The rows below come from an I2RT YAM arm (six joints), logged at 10 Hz.
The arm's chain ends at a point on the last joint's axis. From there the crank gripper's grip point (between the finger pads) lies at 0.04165 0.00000 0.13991 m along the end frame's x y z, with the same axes.
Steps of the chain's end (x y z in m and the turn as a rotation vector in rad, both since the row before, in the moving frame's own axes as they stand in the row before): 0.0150 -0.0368 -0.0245 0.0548 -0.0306 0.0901; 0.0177 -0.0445 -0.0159 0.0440 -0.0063 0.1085; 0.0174 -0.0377 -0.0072 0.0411 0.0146 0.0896; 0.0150 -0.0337 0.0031 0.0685 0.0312 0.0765; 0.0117 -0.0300 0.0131 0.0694 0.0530 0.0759
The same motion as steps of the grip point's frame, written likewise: 0.0109 -0.0409 -0.0234 0.0548 -0.0306 0.0901; 0.0169 -0.0462 -0.0157 0.0440 -0.0063 0.1085; 0.0195 -0.0396 -0.0079 0.0411 0.0146 0.0896; 0.0196 -0.0399 0.0015 0.0685 0.0312 0.0765; 0.0193 -0.0362 0.0105 0.0694 0.0530 0.0759
